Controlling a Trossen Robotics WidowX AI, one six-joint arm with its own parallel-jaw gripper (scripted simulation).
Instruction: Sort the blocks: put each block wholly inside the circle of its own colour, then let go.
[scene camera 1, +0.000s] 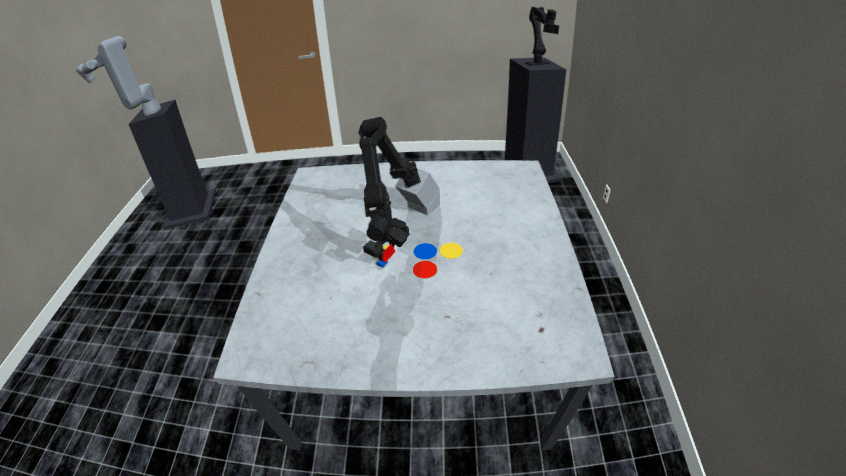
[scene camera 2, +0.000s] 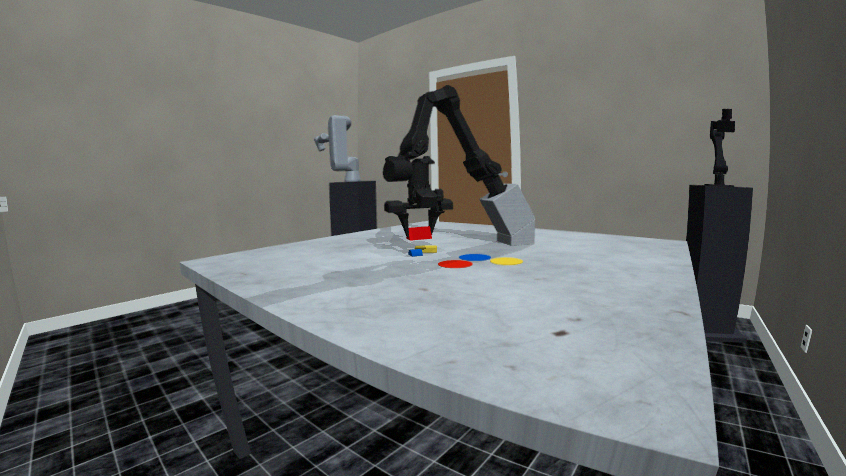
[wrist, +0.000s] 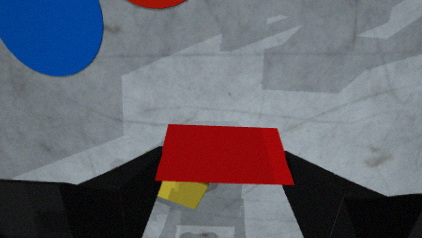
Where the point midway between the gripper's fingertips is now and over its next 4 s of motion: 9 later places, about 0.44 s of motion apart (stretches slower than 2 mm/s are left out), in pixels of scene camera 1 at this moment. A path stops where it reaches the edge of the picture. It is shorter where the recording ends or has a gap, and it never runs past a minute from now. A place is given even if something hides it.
The gripper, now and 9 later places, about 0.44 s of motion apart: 386, 254; 387, 246; 387, 242; 394, 247; 404, 252; 414, 255; 422, 257; 424, 261; 425, 264; 425, 266
